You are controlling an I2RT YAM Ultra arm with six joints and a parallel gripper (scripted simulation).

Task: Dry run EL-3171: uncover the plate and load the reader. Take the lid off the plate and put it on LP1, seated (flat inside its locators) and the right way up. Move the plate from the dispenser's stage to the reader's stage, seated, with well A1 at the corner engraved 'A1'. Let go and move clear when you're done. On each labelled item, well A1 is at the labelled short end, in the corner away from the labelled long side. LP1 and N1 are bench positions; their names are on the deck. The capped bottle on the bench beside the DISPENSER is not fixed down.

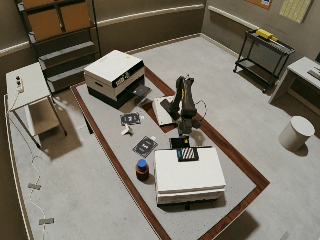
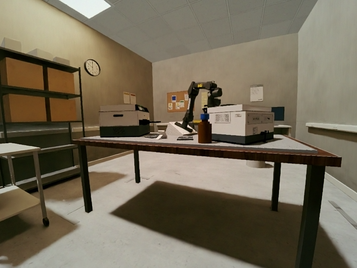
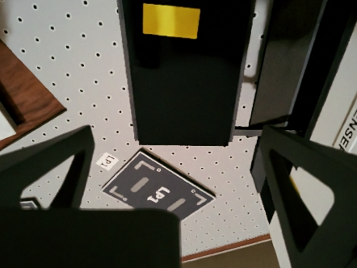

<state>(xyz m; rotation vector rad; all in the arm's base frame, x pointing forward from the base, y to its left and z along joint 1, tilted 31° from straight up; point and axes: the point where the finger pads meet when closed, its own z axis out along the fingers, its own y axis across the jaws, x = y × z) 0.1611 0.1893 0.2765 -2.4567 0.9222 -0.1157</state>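
My hand is 9 cm above the well plate. Also, from my hand: label (20 cm to the right, 18 cm below, 7 cm ahead).
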